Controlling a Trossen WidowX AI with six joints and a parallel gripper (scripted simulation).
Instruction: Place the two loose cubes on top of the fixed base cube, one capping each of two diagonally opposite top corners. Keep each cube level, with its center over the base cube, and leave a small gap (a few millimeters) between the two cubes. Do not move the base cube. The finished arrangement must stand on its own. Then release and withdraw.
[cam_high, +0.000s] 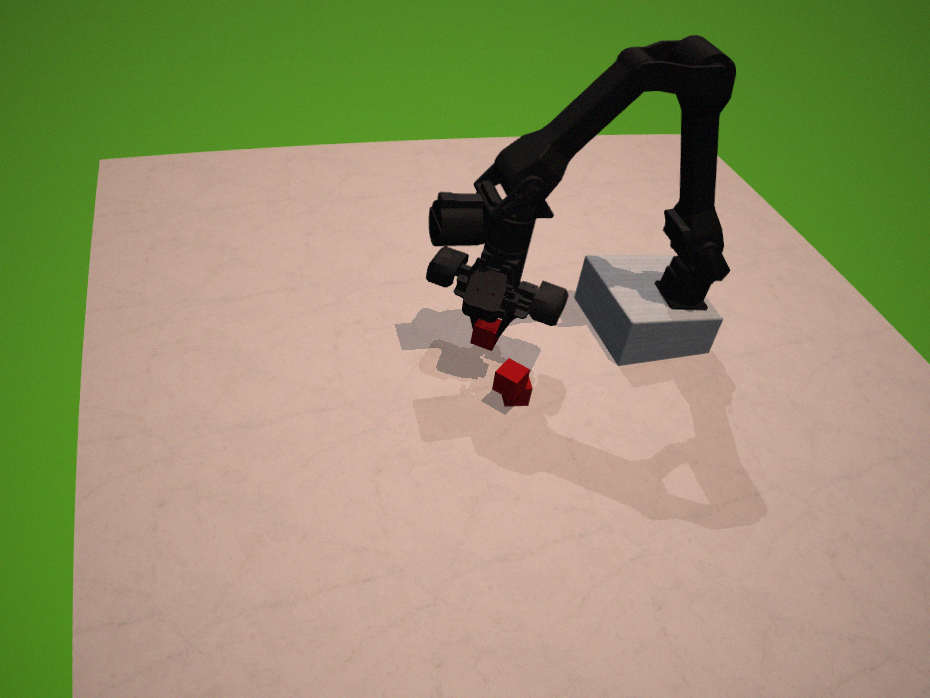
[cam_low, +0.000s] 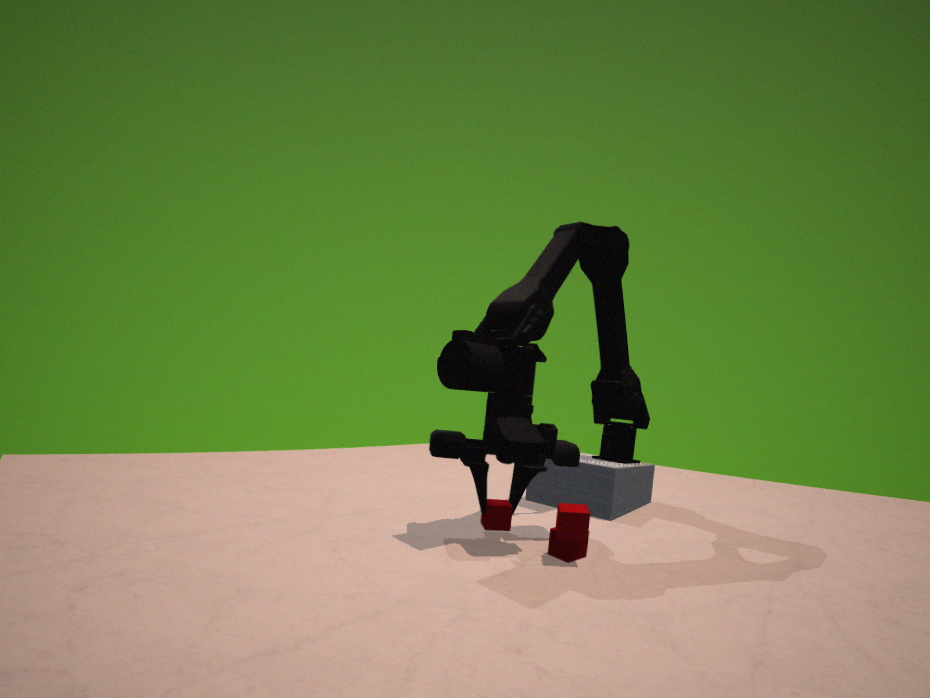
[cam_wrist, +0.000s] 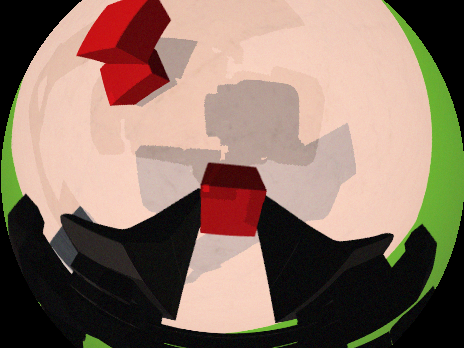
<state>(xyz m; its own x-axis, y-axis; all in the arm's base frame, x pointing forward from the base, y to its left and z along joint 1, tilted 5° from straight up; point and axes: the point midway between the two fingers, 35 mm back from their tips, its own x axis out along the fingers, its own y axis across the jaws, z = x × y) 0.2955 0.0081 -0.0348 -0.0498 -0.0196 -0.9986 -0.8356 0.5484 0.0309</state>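
The cube is 12 cm to the left of my gripper tip and 2 cm above it.
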